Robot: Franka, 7 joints.
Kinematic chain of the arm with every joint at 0, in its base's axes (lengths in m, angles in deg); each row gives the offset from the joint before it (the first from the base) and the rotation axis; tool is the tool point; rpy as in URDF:
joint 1: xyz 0 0 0.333 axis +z
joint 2: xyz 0 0 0 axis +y
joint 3: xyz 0 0 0.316 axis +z
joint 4: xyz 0.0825 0 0 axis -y
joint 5: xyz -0.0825 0 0.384 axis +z
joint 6: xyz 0 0 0 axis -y
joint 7: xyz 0.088 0 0 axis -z
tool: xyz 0 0 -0.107 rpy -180 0 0
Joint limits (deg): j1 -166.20..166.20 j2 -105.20..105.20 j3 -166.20..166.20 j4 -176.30..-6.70 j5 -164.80..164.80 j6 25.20..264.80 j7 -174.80..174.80
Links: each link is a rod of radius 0.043 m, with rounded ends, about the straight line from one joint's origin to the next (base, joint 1, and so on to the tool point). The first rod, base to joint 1, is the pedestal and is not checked.
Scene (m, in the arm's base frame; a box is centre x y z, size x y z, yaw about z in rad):
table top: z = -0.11
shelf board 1: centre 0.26 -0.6 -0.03 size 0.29 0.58 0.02 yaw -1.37
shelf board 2: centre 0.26 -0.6 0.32 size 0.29 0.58 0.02 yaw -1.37
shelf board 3: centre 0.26 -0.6 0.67 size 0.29 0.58 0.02 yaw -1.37
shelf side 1: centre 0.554 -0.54 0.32 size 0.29 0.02 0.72 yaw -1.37
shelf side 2: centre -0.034 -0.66 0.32 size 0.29 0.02 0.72 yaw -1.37
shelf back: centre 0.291 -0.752 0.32 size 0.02 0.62 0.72 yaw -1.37
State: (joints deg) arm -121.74 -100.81 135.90 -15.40 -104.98 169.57 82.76
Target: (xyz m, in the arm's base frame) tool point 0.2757 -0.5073 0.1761
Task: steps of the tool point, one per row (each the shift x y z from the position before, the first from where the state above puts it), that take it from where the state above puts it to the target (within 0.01 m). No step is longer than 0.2 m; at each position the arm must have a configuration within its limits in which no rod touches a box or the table.
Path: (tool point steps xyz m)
1: 0.0929 -0.1045 -0.0403
2: 0.0691 -0.1287 -0.0239
3: 0.0380 -0.1444 -0.0077
4: 0.0021 -0.1492 0.0073
5: -0.0424 -0.1436 0.0107
6: -0.0691 -0.1244 0.0340
7: -0.0911 -0.0956 0.0508
8: -0.1058 -0.0596 0.0593
9: -0.1116 -0.0209 0.0596
10: 0.0239 -0.0841 0.0030
11: 0.0097 -0.0809 -0.0031

